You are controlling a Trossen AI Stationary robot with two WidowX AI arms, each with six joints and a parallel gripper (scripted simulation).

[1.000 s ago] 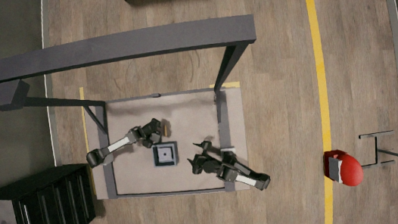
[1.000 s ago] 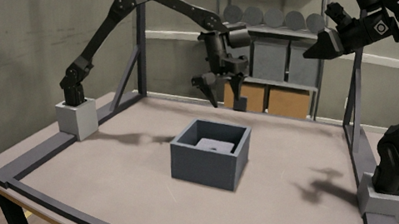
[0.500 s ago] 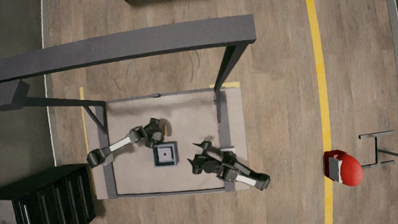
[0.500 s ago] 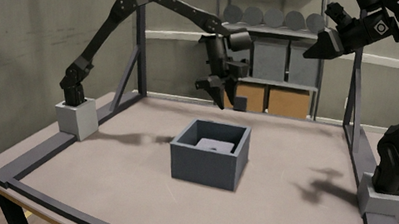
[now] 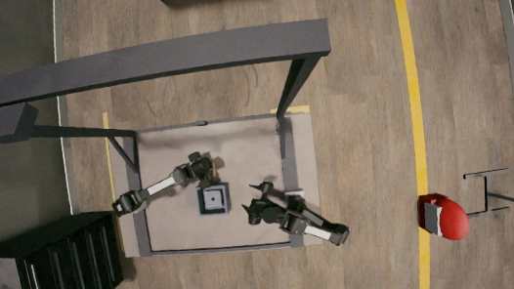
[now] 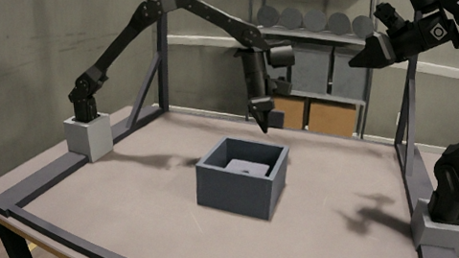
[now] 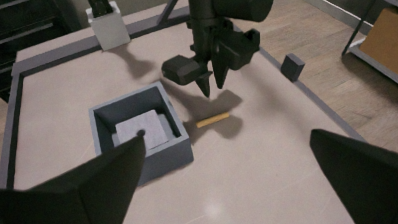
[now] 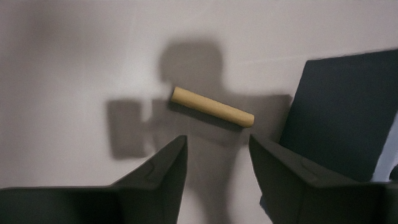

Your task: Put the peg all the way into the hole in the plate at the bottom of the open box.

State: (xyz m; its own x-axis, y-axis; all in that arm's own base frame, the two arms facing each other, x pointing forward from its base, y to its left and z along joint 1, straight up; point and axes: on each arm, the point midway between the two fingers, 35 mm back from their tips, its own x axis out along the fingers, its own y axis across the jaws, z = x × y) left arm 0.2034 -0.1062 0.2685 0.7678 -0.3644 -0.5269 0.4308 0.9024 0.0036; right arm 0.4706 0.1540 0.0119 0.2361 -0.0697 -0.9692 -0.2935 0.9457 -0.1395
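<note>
Right now my right hand is 1 cm short of the tan peg, 2 cm to the right of it and 11 cm above it. From my right hand the other things lie so: grey box: 17 cm ahead, 2 cm to the left, 9 cm below.
</note>
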